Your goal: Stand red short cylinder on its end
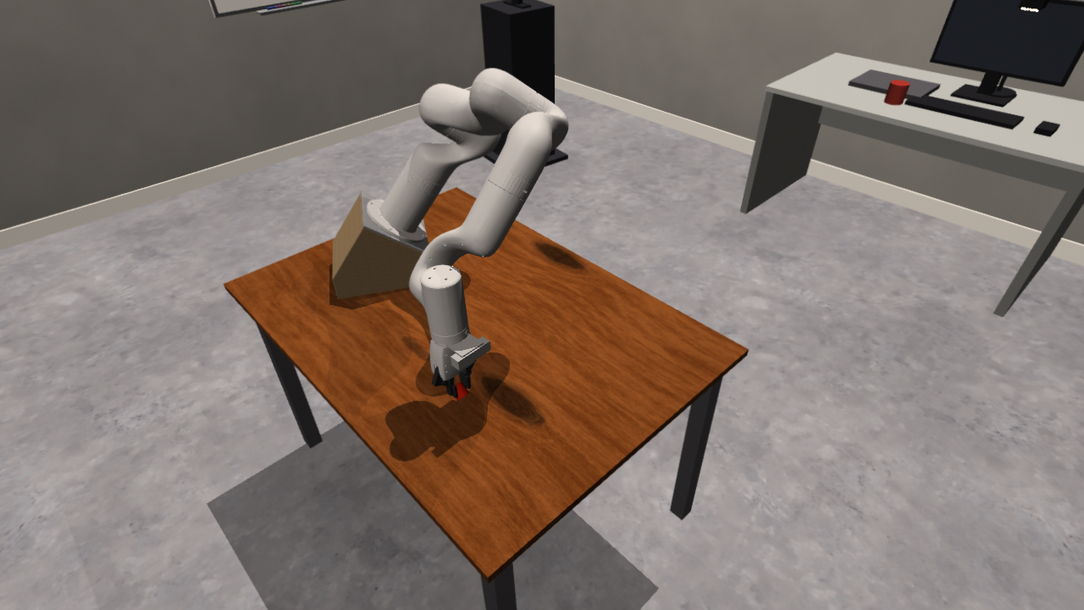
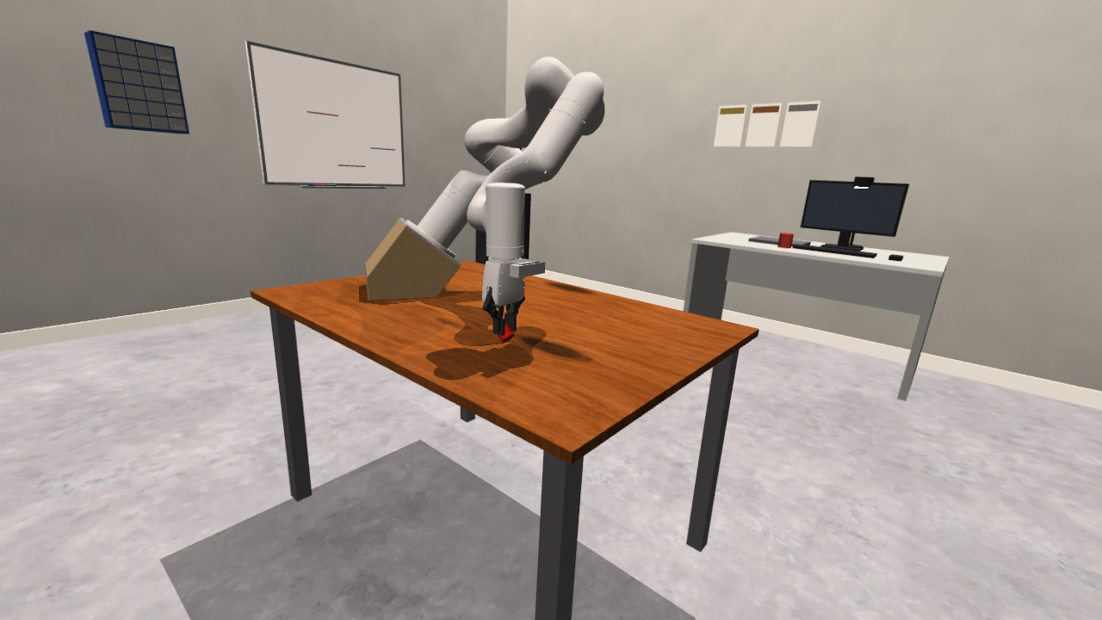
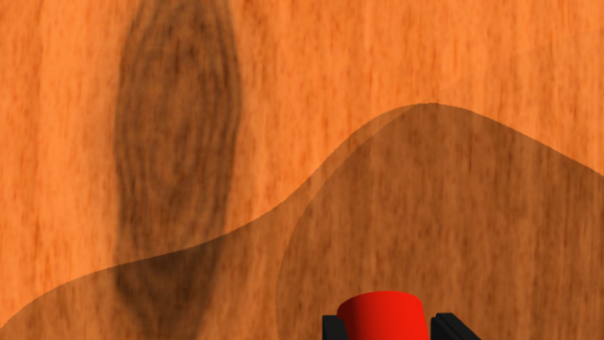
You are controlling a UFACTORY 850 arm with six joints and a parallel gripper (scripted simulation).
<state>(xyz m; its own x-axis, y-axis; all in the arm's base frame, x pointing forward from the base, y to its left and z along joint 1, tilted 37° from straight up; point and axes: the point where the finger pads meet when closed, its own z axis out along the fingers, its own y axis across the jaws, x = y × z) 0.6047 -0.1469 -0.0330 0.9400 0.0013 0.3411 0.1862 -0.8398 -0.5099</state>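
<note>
My gripper is now 20 mm above the red short cylinder.
</note>
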